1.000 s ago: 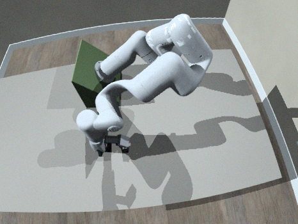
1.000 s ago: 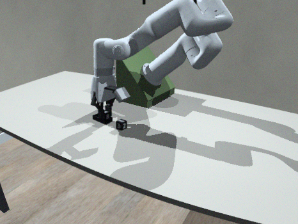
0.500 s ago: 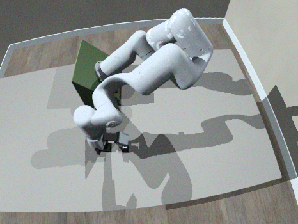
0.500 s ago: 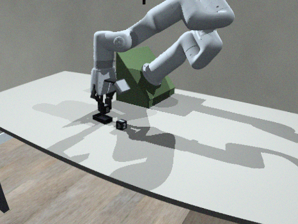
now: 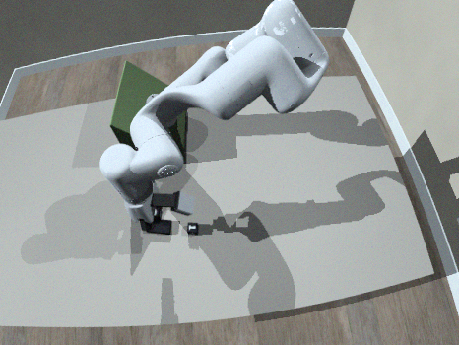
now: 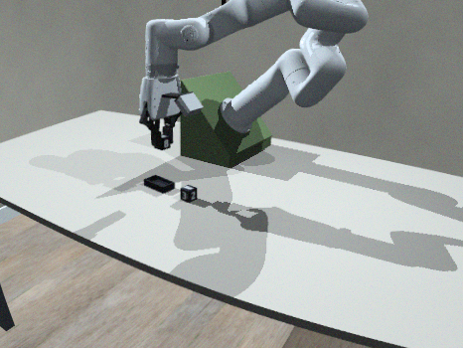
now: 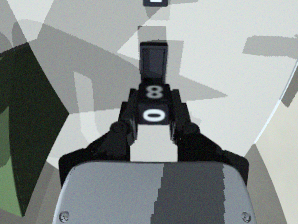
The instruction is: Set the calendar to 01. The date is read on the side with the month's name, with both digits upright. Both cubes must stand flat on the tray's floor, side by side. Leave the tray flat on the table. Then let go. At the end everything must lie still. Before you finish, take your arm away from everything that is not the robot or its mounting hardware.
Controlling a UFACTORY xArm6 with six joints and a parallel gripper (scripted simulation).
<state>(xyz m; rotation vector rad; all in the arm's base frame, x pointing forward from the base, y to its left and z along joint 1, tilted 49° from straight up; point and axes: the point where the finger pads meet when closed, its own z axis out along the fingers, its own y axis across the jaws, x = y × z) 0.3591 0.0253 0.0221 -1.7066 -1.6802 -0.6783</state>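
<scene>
My gripper is now 20 mm to the left of the black tray and 130 mm above it. The rest, counted from my hand: black cube: 10 mm below.
</scene>
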